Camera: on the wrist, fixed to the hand. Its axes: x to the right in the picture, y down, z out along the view.
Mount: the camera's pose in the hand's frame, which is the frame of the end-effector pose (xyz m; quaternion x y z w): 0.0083 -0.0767 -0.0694 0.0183 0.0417 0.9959 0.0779
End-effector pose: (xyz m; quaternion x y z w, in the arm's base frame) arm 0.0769 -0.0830 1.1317 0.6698 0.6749 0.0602 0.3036
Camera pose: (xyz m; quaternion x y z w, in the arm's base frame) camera -0.0230 -0.0599 1.1476 -0.7274 0.6008 -0.3226 0.0767
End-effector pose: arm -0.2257 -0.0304 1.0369 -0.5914 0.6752 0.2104 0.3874
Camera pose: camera -0.1710 -0.1035 1.0863 -0.6247 -0.6616 -0.3652 0.1967
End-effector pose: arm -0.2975 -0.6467 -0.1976 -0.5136 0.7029 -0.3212 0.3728
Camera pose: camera -0.3214 -0.6703 -0.0994 0.6802 0.5759 0.3120 0.3290
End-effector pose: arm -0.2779 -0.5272 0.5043 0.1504 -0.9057 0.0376 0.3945
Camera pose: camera -0.2113 -0.5893 0.5540 -0.8847 -0.2032 0.4187 0.0283
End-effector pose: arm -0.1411 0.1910 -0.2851 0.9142 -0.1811 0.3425 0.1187
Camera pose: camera -0.1441 0.2821 -0.2355 0.1213 0.9134 -0.1863 0.3410
